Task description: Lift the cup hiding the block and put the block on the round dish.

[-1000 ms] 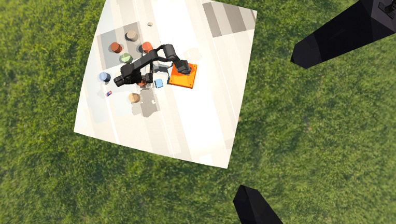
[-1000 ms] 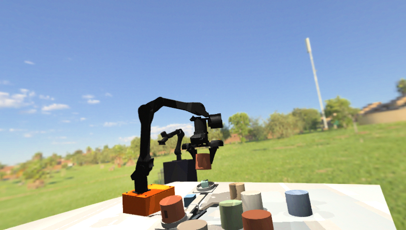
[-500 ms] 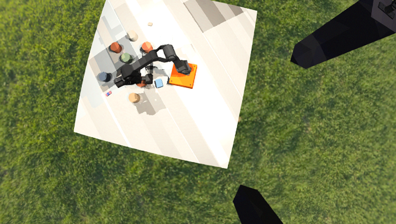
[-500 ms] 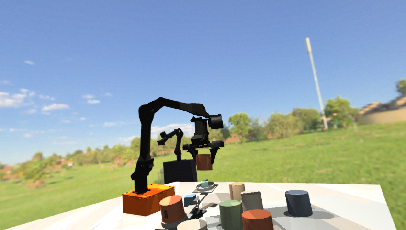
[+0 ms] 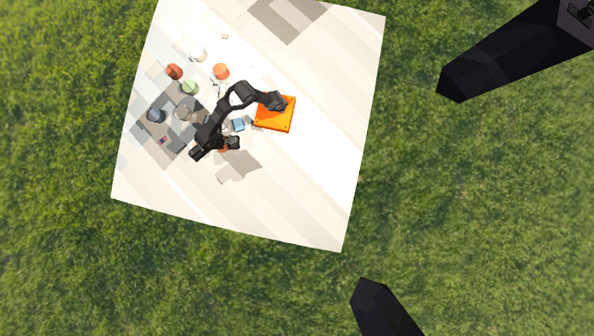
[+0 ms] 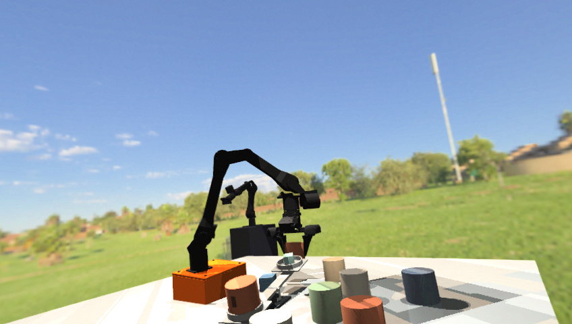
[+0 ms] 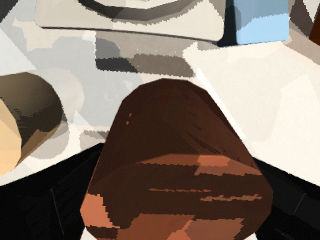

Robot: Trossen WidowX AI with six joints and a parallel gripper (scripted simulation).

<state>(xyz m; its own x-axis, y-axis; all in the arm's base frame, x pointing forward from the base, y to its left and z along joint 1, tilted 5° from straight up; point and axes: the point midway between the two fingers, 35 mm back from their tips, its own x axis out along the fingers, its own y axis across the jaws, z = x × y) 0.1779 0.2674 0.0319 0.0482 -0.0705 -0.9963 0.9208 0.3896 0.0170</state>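
Now: the mint-green block 60 mm ahead of my gripper tip, 90 mm to the right of it and 10 mm above it. Also, from my gripper tip: small balance (110 mm ahead, 210 mm to the right, 40 mm below); tan cup (110 mm ahead, 70 mm to the left, 40 mm below); green cup (320 mm ahead, 210 mm to the right, 40 mm below).
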